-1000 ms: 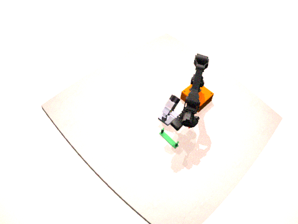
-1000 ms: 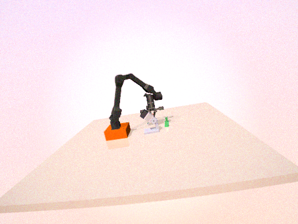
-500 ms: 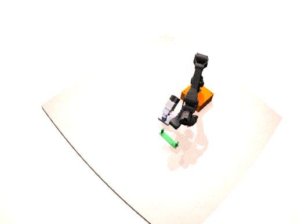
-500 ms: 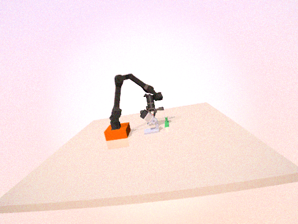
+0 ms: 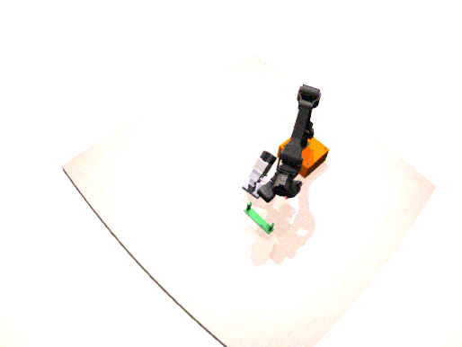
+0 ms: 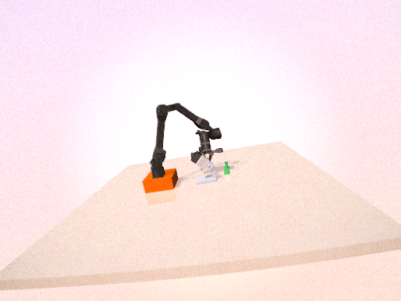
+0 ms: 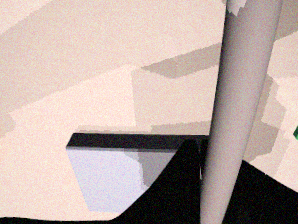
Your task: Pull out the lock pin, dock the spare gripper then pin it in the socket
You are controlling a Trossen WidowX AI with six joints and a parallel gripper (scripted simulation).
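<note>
Now: the pale grey mount 10 mm behind my gripper tip and 70 mm to the right of it. Round my gripper tip: spare gripper: 30 mm behind, 80 mm to the right, 70 mm above; then green cradle: 100 mm ahead, 40 mm to the left, 30 mm below.
</note>
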